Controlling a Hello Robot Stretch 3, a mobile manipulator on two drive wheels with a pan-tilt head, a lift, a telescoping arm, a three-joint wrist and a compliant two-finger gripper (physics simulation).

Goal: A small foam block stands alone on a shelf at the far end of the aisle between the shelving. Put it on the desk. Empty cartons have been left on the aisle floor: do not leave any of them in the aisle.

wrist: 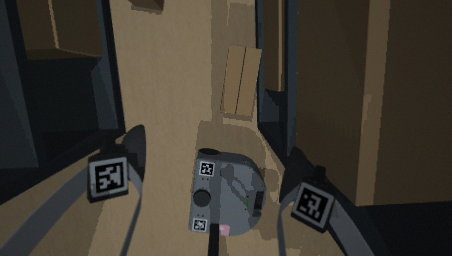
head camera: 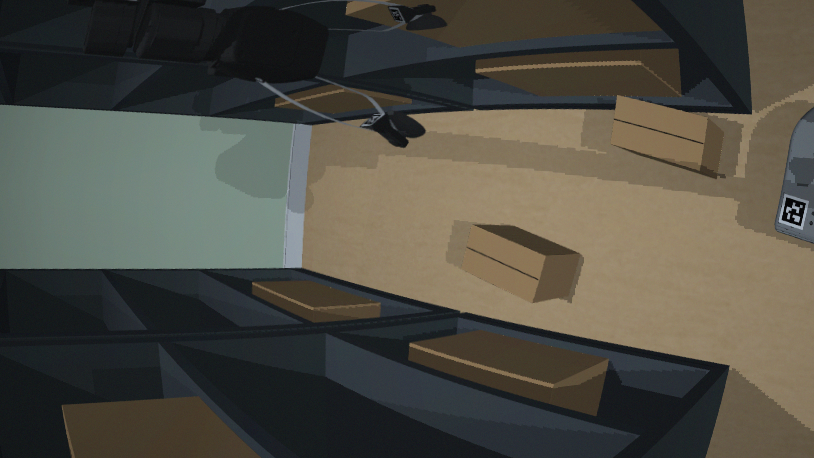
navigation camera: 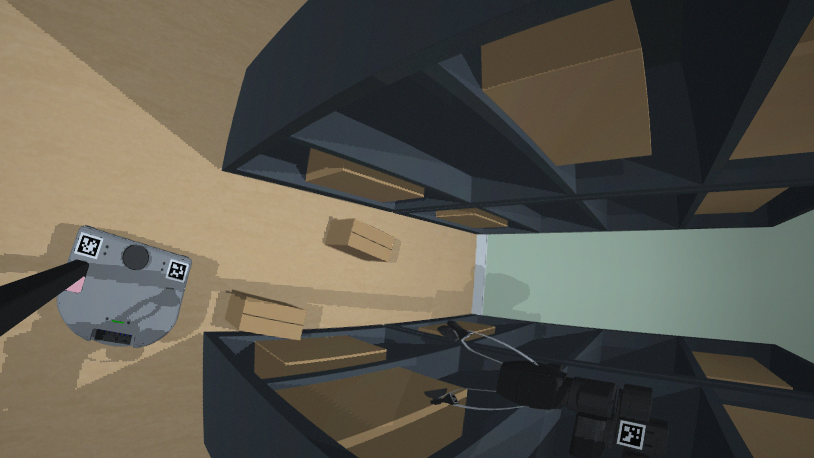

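Where they show: gripper, fingertip midpoint: [wrist: 216, 155] [head camera: 430, 76] [navigation camera: 433, 360]; robot's base, link origin: [wrist: 205, 181] [navigation camera: 135, 256].
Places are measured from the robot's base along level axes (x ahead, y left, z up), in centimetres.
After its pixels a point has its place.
One carton [head camera: 657, 131] @(z 18.0, x -8.2, y -49.9 cm) [navigation camera: 267, 316] @(z 18.0, x -7.6, y -46.8 cm) [wrist: 241, 80] @(z 18.0, x -8.7, y -50.2 cm) sits on the aisle floor close against one shelving row, near the base. A second carton [head camera: 506, 264] @(z 18.0, x 32.6, y -85.3 cm) [navigation camera: 364, 239] @(z 18.1, x 32.0, y -82.2 cm) lies farther down the aisle, away from that row; part of it shows at the top of the wrist view. My gripper [head camera: 416, 75] @(z 91.5, x -2.2, y -44.4 cm) [navigation camera: 444, 363] @(z 91.5, x -2.2, y -44.4 cm) [wrist: 216, 155] @(z 91.5, x -2.2, y -44.4 cm) is open and empty, with its fingers wide apart. It hangs high in the air, above the carton row's side in the head view. The foam block and the desk do not show in these views.
Dark shelving [head camera: 718, 407] @(z 2.4, x 49.8, y -17.2 cm) [navigation camera: 256, 108] @(z 30.8, x 54.1, y -16.4 cm) stands on one side and a facing row [head camera: 714, 45] @(z 40.0, x -24.4, y -30.8 cm) [navigation camera: 224, 387] @(z 30.3, x -30.1, y -31.9 cm) on the other, both holding brown boxes. My base [navigation camera: 122, 290] @(z 16.0, x -9.9, y 1.0 cm) [wrist: 232, 187] @(z 16.0, x -11.7, y -6.3 cm) is at the aisle mouth. A pale green wall [head camera: 250, 233] @(z 26.0, x 59.1, y -205.2 cm) [navigation camera: 580, 273] @(z 80.9, x 46.8, y -207.5 cm) closes the far end.
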